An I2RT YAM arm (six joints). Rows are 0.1 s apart.
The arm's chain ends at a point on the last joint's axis. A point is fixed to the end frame.
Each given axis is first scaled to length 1.
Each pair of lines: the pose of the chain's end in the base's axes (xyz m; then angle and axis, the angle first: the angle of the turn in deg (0 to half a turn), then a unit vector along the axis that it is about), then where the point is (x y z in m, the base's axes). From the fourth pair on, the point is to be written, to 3 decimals.
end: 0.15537 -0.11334 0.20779 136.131 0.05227 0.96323 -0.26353
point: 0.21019 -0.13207 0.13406
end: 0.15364 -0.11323 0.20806 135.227 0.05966 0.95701 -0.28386
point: 0.20953 -0.13555 0.13615
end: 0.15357 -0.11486 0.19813 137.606 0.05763 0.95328 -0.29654
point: 0.20617 -0.13973 0.12459
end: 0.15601 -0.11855 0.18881 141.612 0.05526 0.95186 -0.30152
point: 0.203 -0.145 0.112
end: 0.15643 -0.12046 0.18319 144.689 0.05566 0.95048 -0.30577
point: 0.199 -0.148 0.104
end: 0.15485 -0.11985 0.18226 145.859 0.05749 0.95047 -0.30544
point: 0.196 -0.148 0.103
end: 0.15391 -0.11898 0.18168 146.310 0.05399 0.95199 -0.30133
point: 0.194 -0.146 0.101
